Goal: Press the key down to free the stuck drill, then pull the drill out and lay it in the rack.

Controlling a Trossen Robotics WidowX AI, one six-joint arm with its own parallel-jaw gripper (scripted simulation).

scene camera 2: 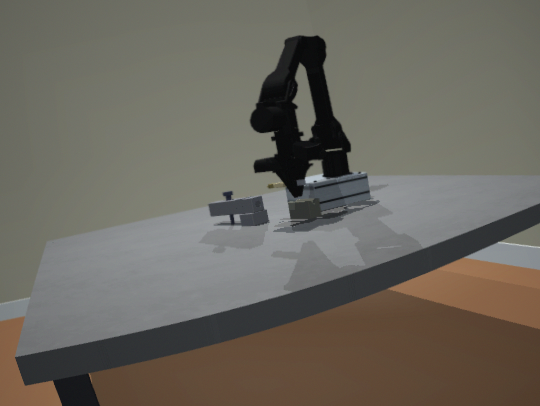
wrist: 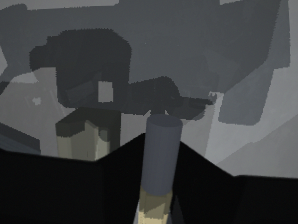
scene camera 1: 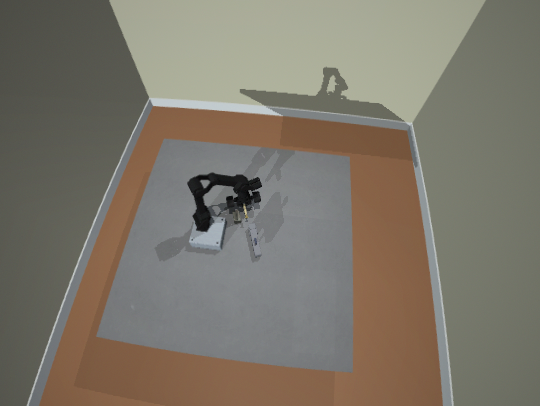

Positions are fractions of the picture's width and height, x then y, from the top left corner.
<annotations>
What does my gripper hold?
A drill.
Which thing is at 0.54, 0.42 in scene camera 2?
My gripper.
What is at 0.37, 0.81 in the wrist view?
My gripper.
</annotations>
